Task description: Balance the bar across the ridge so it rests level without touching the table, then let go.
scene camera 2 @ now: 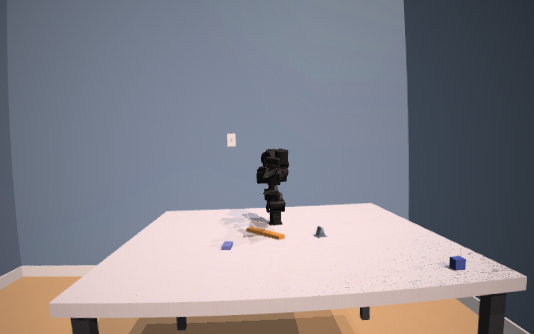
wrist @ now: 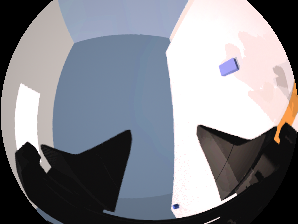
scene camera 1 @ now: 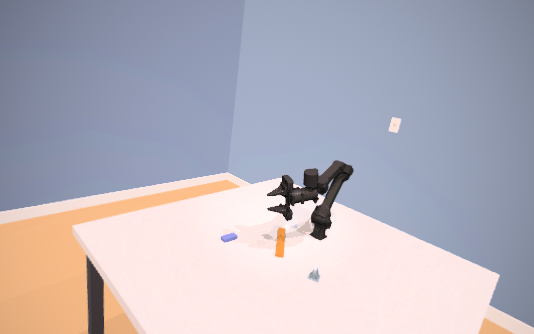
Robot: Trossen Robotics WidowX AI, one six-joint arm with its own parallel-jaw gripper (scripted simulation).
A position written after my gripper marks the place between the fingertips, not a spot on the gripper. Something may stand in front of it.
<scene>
My gripper [scene camera 1: 267, 202] is open and holds nothing.
My gripper shows as well in scene camera 2 [scene camera 2: 264, 186] and in the wrist view [wrist: 164, 132].
</scene>
